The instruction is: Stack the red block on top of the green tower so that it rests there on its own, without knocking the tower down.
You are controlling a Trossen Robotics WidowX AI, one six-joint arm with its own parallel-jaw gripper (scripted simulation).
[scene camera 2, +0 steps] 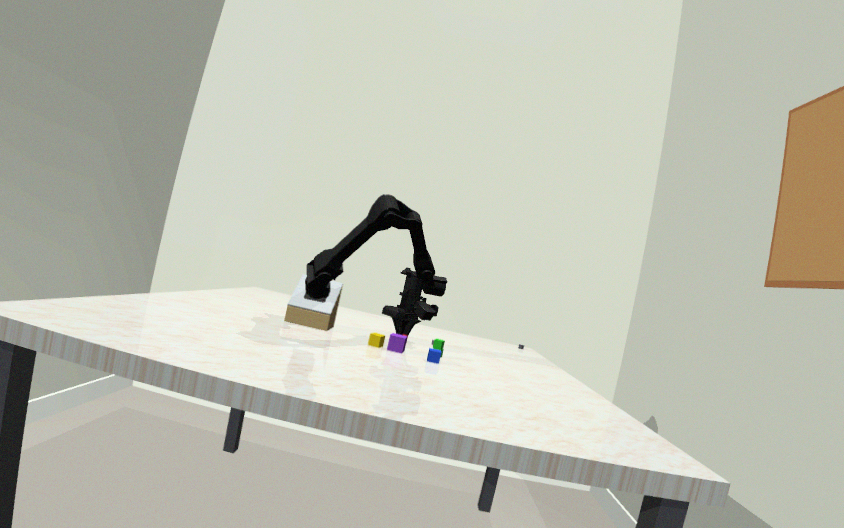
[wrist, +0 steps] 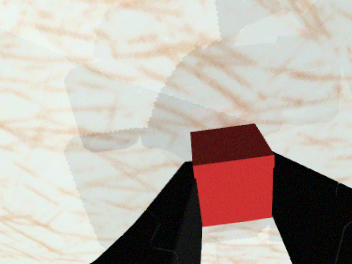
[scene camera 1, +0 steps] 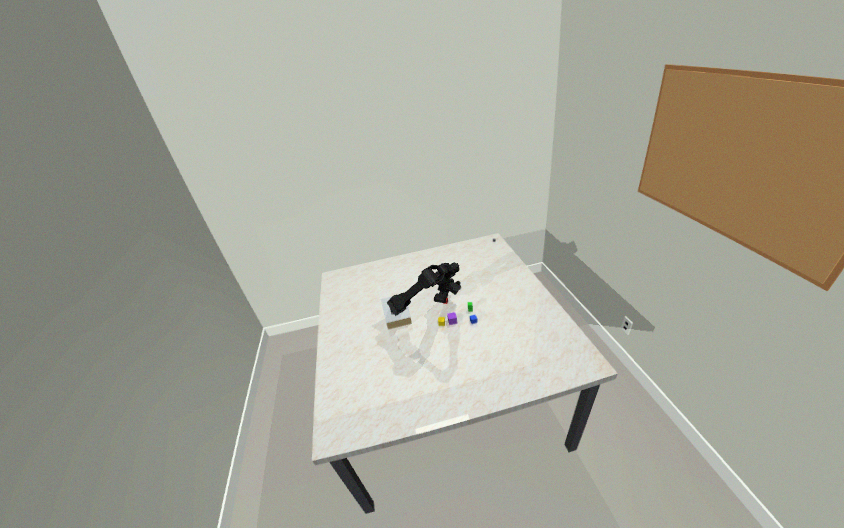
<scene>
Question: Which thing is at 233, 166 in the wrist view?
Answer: A red block.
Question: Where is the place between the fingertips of the gripper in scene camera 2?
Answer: At 401, 339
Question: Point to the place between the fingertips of the gripper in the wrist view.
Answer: At 228, 167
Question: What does the gripper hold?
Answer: A red block.
</scene>
